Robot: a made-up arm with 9 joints. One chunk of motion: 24 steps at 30 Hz.
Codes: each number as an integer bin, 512 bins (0 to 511) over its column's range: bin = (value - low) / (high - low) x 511, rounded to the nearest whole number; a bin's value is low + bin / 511 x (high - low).
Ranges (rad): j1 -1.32..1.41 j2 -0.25..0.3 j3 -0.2..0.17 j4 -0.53..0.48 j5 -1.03..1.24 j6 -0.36..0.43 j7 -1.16..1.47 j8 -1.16..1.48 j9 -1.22..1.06
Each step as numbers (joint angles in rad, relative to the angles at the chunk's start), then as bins.
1 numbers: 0.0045 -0.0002 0.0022 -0.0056 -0.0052 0.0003 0.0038 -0.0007 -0.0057
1 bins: 248 232 279 265 231 233 226 224 272
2 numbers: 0.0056 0.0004 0.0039 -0.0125 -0.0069 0.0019 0.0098 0.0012 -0.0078
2 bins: 248 233 282 262 230 234 227 225 272
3 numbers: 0.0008 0.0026 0.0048 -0.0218 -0.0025 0.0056 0.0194 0.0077 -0.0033
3 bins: 247 235 283 257 231 236 229 226 273
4 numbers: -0.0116 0.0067 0.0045 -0.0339 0.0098 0.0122 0.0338 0.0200 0.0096
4 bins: 245 238 282 251 234 241 232 228 276
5 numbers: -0.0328 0.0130 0.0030 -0.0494 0.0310 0.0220 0.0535 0.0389 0.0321
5 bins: 241 244 280 243 239 247 236 232 281
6 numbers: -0.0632 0.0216 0.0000 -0.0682 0.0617 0.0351 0.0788 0.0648 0.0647
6 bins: 235 252 276 234 246 256 241 237 288
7 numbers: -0.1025 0.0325 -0.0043 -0.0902 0.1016 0.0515 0.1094 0.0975 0.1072
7 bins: 228 262 270 223 255 266 247 243 297
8 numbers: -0.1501 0.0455 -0.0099 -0.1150 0.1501 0.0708 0.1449 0.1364 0.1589
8 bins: 219 275 263 210 266 279 254 251 309
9 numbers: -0.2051 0.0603 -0.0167 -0.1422 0.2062 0.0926 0.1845 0.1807 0.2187
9 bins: 209 288 253 196 278 293 261 260 322
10 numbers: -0.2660 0.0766 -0.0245 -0.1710 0.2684 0.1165 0.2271 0.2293 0.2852
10 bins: 197 303 242 182 292 308 270 269 337
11 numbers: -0.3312 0.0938 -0.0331 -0.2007 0.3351 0.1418 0.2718 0.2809 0.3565
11 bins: 185 319 231 167 307 325 278 279 353
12 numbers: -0.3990 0.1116 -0.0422 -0.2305 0.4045 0.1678 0.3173 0.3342 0.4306
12 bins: 172 336 218 152 323 341 287 289 370
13 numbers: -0.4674 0.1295 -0.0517 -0.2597 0.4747 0.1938 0.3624 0.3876 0.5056
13 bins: 160 353 205 137 339 358 296 300 387
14 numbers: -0.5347 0.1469 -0.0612 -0.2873 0.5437 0.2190 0.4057 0.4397 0.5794
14 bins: 147 369 192 123 354 375 304 310 403
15 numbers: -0.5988 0.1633 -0.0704 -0.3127 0.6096 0.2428 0.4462 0.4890 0.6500
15 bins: 135 384 179 110 369 390 312 319 419
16 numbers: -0.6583 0.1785 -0.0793 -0.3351 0.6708 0.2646 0.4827 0.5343 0.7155
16 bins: 124 398 167 99 383 404 319 328 434
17 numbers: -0.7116 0.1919 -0.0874 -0.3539 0.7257 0.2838 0.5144 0.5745 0.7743
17 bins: 114 411 156 89 395 416 325 336 447
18 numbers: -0.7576 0.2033 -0.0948 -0.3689 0.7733 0.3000 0.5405 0.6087 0.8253
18 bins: 105 421 145 82 406 427 330 342 458
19 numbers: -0.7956 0.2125 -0.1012 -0.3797 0.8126 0.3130 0.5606 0.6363 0.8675
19 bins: 98 430 136 76 415 435 334 348 468
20 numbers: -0.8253 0.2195 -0.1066 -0.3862 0.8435 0.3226 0.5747 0.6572 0.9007
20 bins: 93 436 129 73 422 442 337 352 475
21 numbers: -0.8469 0.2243 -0.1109 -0.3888 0.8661 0.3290 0.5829 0.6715 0.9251
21 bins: 89 441 123 71 427 446 339 355 481
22 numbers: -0.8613 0.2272 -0.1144 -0.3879 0.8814 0.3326 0.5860 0.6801 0.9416
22 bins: 86 443 118 72 430 448 339 356 484
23 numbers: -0.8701 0.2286 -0.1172 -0.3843 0.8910 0.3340 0.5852 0.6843 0.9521
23 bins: 84 445 114 74 432 449 339 357 487
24 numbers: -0.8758 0.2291 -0.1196 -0.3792 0.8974 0.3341 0.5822 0.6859 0.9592
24 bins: 83 445 111 76 434 449 339 357 488
